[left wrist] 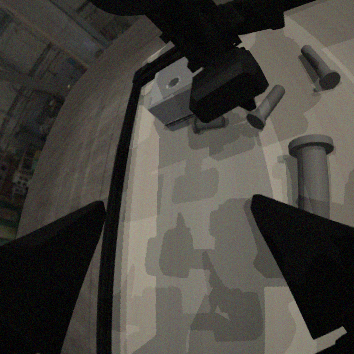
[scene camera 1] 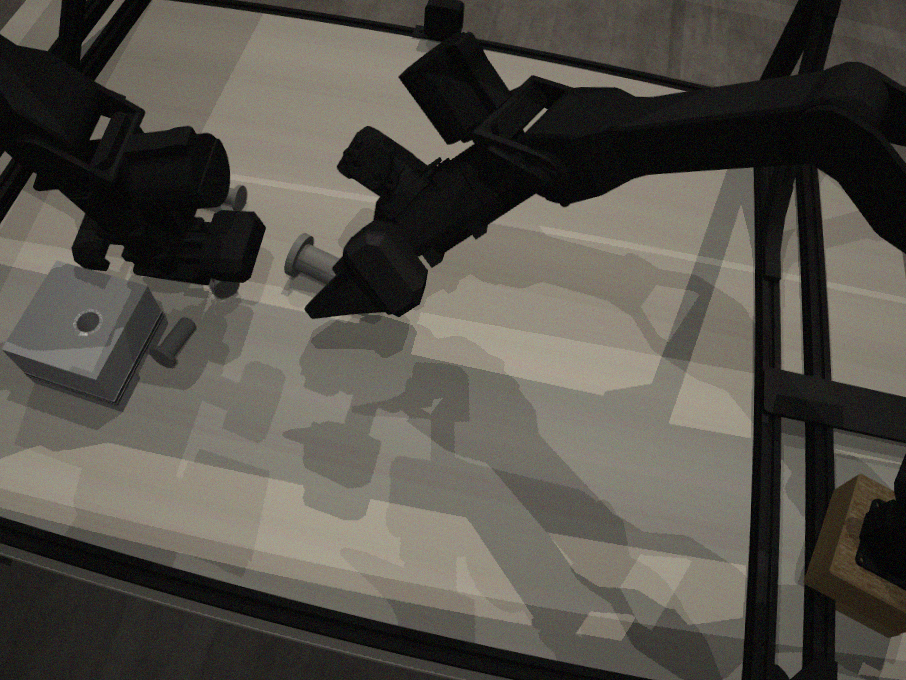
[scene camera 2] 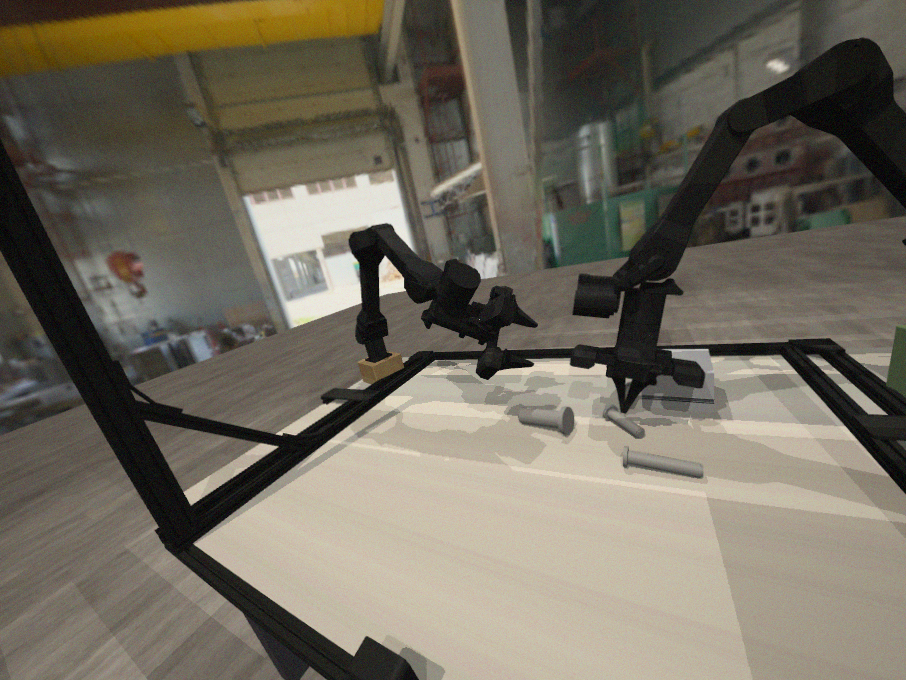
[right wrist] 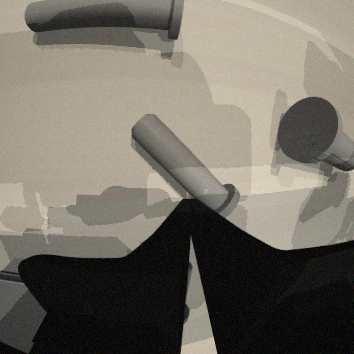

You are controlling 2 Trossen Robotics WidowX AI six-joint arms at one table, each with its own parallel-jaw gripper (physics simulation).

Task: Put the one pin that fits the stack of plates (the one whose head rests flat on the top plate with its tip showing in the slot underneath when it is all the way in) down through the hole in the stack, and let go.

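The grey stack of plates (scene camera 1: 43,311) (left wrist: 175,106) (right wrist: 17,312) has a round dark hole in its top. A short pin (scene camera 1: 177,338) (left wrist: 212,124) lies beside it. A medium pin (scene camera 2: 625,423) (left wrist: 271,101) (right wrist: 177,157), a long pin (scene camera 2: 662,463) (left wrist: 316,61) (right wrist: 100,15) and a thick, wide-headed pin (scene camera 1: 316,261) (scene camera 2: 543,417) (left wrist: 314,175) (right wrist: 309,129) lie on the table. My right gripper (scene camera 2: 625,406) (right wrist: 188,205) is shut and empty, pointing down near the medium pin's head; its tips are hidden in scene camera 1. My left gripper (scene camera 2: 533,344) (left wrist: 178,205) is open and empty, above the table near the thick pin.
Black frame rails (scene camera 1: 764,475) (scene camera 2: 241,475) edge the pale table (scene camera 1: 365,512) (scene camera 2: 475,556). A wooden block (scene camera 1: 841,548) (scene camera 2: 380,368) sits at the left arm's base. The right arm's hand overhangs part of the stack in scene camera 2. Arm shadows darken the table.
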